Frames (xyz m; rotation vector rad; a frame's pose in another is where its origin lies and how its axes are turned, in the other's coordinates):
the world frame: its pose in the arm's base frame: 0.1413 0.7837 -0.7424 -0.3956 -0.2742 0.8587
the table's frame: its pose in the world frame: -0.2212 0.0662 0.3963 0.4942 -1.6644 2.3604
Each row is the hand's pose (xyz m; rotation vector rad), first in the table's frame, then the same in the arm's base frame.
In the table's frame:
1: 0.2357 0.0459 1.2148 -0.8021 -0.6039 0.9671
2: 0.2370 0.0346 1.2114 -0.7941 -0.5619 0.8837
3: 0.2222 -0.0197 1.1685 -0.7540 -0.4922 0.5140
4: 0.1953 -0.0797 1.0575 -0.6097 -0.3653 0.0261
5: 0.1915 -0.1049 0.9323 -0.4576 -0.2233 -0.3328
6: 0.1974 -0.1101 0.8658 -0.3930 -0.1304 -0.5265
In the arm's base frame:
1: 0.3940 0.1120 0.4547 -0.9628 1.3561 -0.8628
2: 0.3871 0.1201 0.4600 -0.9777 1.3790 -0.9578
3: 0.3528 0.1820 0.4612 -1.1396 1.4084 -1.3191
4: 0.2836 0.2805 0.4149 -1.2969 1.3286 -1.8738
5: 0.2011 0.3459 0.3425 -1.3343 1.1917 -2.3414
6: 0.1545 0.3701 0.3009 -1.3334 1.1261 -2.5965

